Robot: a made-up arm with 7 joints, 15 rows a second.
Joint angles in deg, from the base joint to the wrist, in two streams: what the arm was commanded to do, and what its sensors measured. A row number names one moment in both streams.
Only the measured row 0 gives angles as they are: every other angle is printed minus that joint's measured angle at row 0.
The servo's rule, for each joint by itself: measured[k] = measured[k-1] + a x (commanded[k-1-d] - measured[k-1]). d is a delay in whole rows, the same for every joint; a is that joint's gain. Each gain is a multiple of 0.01, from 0.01 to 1. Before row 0 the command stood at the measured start. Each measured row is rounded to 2 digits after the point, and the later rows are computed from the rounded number. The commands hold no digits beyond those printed.
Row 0, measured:
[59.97 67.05 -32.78 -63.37 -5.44 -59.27 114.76]
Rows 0 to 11, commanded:
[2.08 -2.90 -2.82 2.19 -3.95 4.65 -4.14]
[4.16 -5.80 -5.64 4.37 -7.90 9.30 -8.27]
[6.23 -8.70 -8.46 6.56 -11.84 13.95 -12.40]
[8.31 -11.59 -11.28 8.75 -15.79 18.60 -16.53]
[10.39 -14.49 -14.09 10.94 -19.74 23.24 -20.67]
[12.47 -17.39 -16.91 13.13 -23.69 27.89 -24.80]
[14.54 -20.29 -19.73 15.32 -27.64 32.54 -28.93]
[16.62 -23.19 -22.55 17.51 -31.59 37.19 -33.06]
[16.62 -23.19 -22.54 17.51 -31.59 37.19 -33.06]
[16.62 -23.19 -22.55 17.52 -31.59 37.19 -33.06]
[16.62 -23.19 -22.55 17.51 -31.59 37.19 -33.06]
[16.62 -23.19 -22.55 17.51 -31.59 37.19 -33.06]
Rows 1 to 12, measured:
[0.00 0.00 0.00 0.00 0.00 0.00 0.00]
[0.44 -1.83 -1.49 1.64 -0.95 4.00 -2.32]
[1.22 -4.33 -3.69 3.69 -2.62 8.56 -5.65]
[2.27 -7.08 -6.22 5.84 -4.83 13.20 -9.43]
[3.54 -9.92 -8.90 8.02 -7.46 17.84 -13.41]
[4.98 -12.80 -11.65 10.21 -10.41 22.48 -17.48]
[6.55 -15.69 -14.44 12.40 -13.60 27.13 -21.58]
[8.23 -18.59 -17.24 14.59 -16.97 31.78 -25.70]
[9.99 -21.49 -20.05 16.78 -20.48 36.43 -29.82]
[11.38 -22.56 -21.37 17.33 -23.15 37.08 -31.63]
[12.48 -22.96 -22.00 17.47 -25.18 37.17 -32.43]
[13.35 -23.10 -22.29 17.50 -26.72 37.19 -32.78]
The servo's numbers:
d 1
a 0.21 0.63 0.53 0.75 0.24 0.86 0.56

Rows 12 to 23, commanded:
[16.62 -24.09 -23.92 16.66 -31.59 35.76 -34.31]
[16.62 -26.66 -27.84 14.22 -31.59 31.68 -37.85]
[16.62 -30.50 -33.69 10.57 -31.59 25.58 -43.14]
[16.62 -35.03 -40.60 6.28 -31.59 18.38 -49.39]
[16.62 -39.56 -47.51 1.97 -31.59 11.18 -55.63]
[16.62 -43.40 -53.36 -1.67 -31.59 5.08 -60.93]
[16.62 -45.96 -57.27 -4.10 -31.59 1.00 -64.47]
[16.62 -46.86 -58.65 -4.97 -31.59 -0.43 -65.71]
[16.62 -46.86 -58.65 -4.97 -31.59 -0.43 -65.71]
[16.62 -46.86 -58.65 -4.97 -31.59 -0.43 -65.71]
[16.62 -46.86 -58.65 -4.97 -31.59 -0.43 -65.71]
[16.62 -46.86 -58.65 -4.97 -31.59 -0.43 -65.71]
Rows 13 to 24, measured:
[14.04 -23.16 -22.43 17.51 -27.89 37.19 -32.94]
[14.58 -23.75 -23.22 16.87 -28.78 35.96 -33.71]
[15.01 -25.58 -25.67 14.88 -29.45 32.28 -36.03]
[15.35 -28.68 -29.92 11.65 -29.96 26.52 -40.01]
[15.62 -32.68 -35.58 7.62 -30.35 19.52 -45.26]
[15.83 -37.01 -41.90 3.38 -30.65 12.35 -51.07]
[16.00 -41.04 -47.97 -0.41 -30.88 6.10 -56.59]
[16.13 -44.14 -52.90 -3.18 -31.05 1.71 -61.00]
[16.23 -45.85 -55.95 -4.52 -31.18 -0.13 -63.64]
[16.31 -46.49 -57.38 -4.86 -31.28 -0.39 -64.80]
[16.38 -46.72 -58.05 -4.94 -31.35 -0.42 -65.31]
[16.43 -46.81 -58.37 -4.96 -31.41 -0.43 -65.53]

